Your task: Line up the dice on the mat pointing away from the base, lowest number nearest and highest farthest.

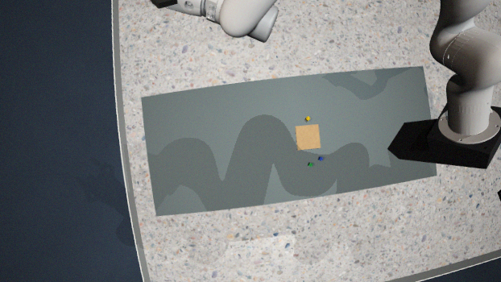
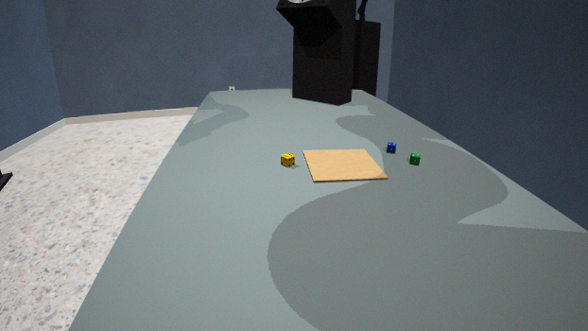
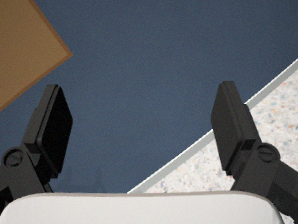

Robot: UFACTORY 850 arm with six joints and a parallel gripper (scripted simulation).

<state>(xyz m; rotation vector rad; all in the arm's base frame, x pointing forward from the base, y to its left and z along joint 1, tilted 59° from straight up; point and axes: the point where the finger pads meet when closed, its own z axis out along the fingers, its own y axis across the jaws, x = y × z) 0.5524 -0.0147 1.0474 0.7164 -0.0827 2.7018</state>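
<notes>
Right now the yellow die is 37 cm behind my hand, 51 cm to the left of it and 66 cm below it. The rest, counted from my hand: blue die (32 cm behind, 75 cm to the left, 66 cm below); tan mat (32 cm behind, 60 cm to the left, 67 cm below); green die (25 cm behind, 75 cm to the left, 66 cm below).
</notes>
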